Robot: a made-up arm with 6 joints.
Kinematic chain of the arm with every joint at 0, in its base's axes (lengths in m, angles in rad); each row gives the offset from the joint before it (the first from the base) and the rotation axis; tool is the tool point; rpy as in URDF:
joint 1: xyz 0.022 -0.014 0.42 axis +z
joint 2: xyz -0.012 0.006 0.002 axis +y
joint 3: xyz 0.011 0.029 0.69 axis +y
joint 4: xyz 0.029 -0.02 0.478 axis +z
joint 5: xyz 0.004 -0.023 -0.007 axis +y
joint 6: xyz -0.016 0 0.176 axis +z
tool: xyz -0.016 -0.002 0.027 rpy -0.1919 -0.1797 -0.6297
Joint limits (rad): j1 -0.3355..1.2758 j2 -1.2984..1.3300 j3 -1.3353..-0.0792 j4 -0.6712..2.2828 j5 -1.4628..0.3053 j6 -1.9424..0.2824
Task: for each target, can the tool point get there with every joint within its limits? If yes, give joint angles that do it. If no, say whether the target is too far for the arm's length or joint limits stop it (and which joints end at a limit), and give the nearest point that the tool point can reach.
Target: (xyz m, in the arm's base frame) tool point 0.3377 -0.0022 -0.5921
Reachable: no: joint limits stop it (at a limit: joint 1, joint 2, joint 3, joint 6) | nearest point -0.1718 -0.7629 0.0978 | short by 1.146 m
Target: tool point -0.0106 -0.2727 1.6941
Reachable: yes | joints 0.9121 -0.1046 -0.2971 1.8314 -0.7528 -0.2992
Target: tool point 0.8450 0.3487 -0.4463
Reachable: no: joint limits stop it (at a limit: joint 2, joint 3, joint 4, joint 5, joint 6) | nearest point 1.0862 0.4550 0.5479 | short by 1.029 m
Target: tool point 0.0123 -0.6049 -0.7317
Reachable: no: joint limits stop it (at a limit: joint 1, joint 2, joint 3, joint 6) | nearest point -0.2087 -0.8414 0.0317 | short by 0.829 m
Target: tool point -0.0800 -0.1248 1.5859
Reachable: yes | joints 0.9394 0.2459 -0.5648 -0.0510 -0.9730 -1.6456
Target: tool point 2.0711 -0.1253 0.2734
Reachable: no: too far | nearest point 1.3278 -0.0849 0.6572 | short by 0.838 m
